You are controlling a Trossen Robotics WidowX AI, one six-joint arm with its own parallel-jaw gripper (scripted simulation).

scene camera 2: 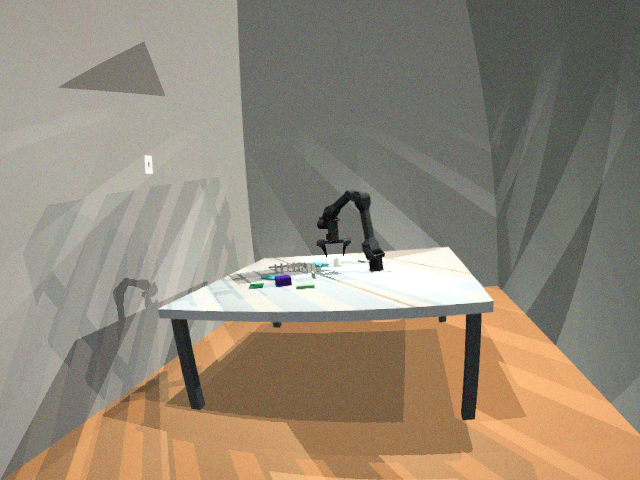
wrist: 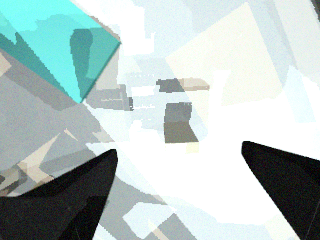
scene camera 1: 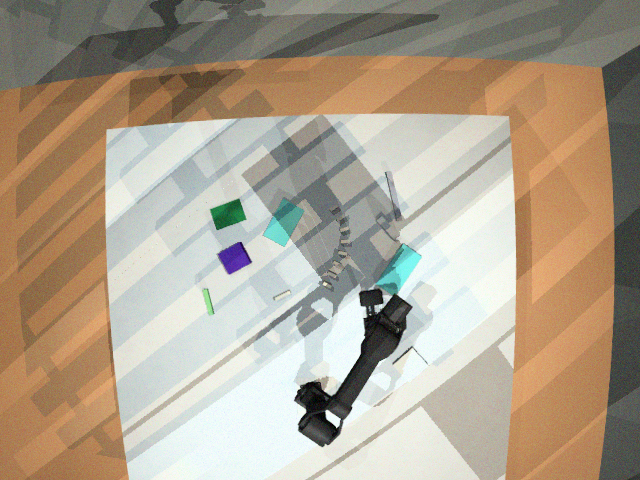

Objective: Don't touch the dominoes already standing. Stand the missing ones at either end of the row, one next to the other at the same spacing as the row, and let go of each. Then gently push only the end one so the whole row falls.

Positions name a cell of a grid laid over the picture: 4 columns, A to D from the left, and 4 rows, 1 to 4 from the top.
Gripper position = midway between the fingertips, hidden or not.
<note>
My gripper (wrist: C3) is open and holds nothing. I also see a cyan plate (scene camera 1: C3) and a cyan plate (scene camera 1: B2).
</note>
